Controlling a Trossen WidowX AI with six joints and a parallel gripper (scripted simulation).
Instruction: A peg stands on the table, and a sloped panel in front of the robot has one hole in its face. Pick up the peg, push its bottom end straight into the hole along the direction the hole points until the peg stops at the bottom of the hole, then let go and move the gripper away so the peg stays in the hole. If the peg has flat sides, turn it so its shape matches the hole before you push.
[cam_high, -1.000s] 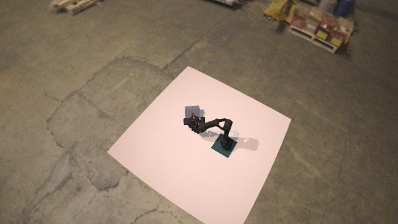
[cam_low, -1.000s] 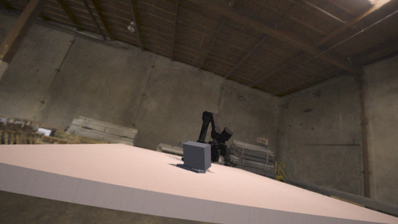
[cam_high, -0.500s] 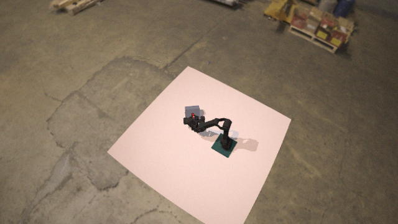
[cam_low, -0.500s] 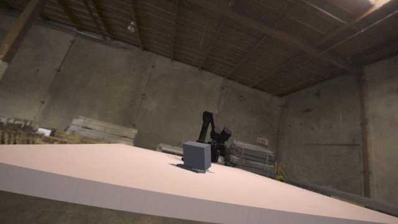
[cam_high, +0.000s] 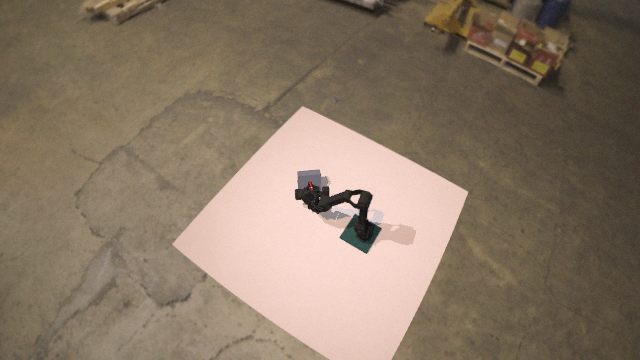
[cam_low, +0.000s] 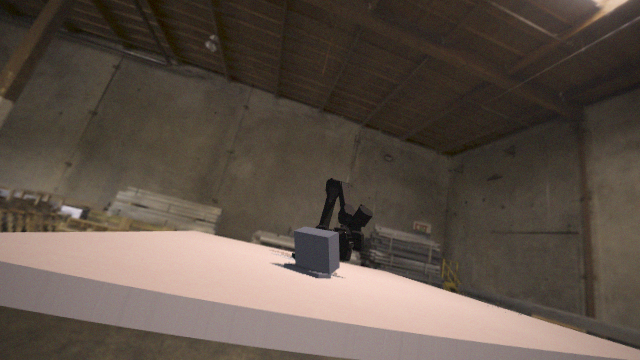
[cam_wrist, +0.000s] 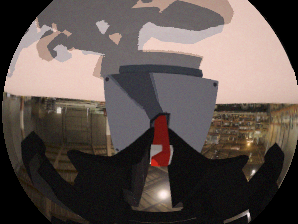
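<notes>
Right now the red peg is 1 cm to the left of my gripper tip and 1 cm behind it. Also, from my gripper tip: grey sloped panel (3 cm ahead, 2 cm to the right, 2 cm below).
</notes>
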